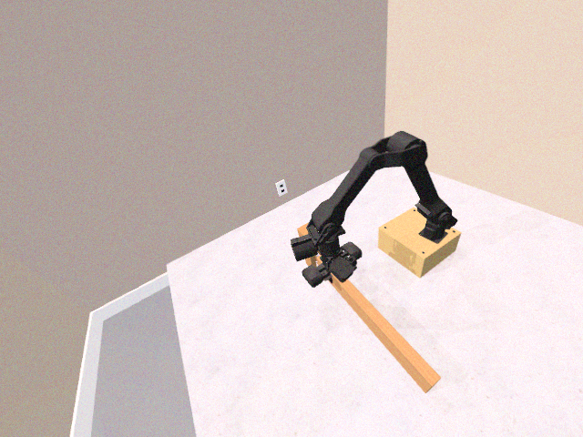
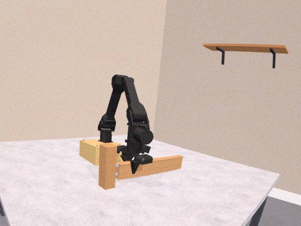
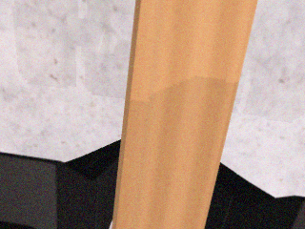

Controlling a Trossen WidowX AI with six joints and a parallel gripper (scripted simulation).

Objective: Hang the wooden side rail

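My gripper tip is 120 mm to the left of the headboard post, 40 mm below it and 20 mm past it.
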